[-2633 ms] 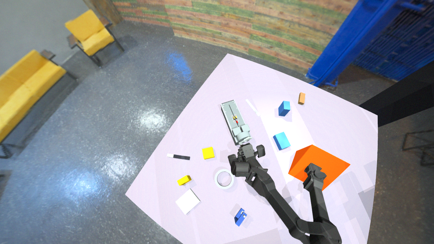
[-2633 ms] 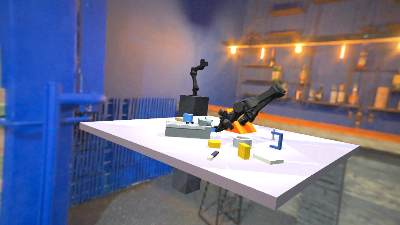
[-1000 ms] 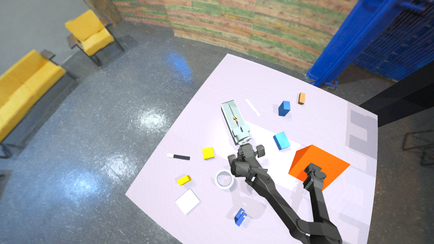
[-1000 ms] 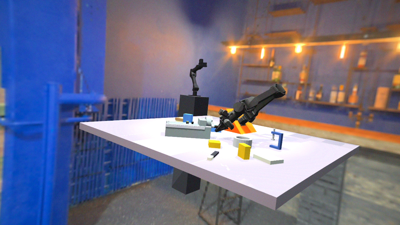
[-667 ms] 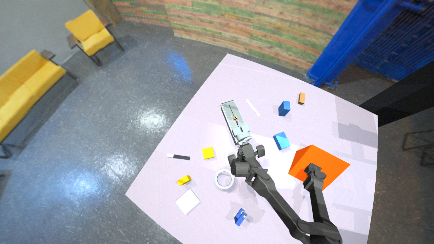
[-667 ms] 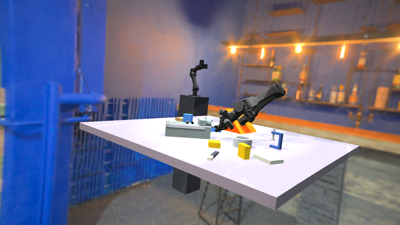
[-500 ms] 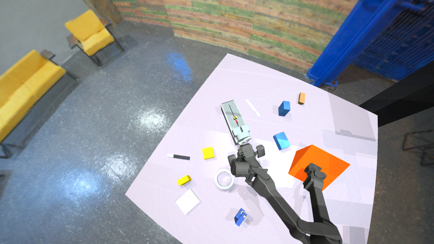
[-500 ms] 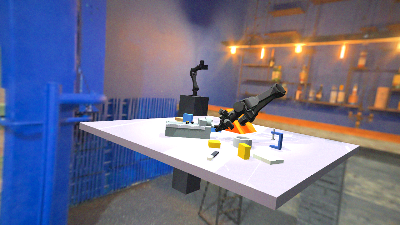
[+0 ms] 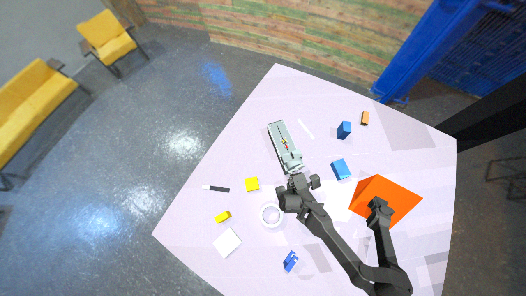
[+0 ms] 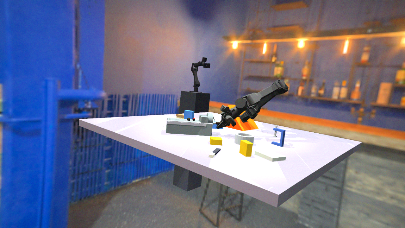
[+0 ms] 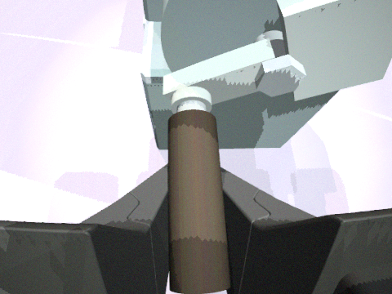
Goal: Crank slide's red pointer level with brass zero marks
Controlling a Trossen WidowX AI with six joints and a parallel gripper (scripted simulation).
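Now: the brown crank handle 10 mm behind my gripper tip, 10 mm to the left of it and 30 mm above it. Round my gripper tip: metal strip (60 mm ahead, 290 mm to the right, 50 mm below); then blue clamp (160 mm behind, 310 mm to the left, 10 mm above); then red pointer (90 mm ahead, 110 mm to the right, 40 mm above).
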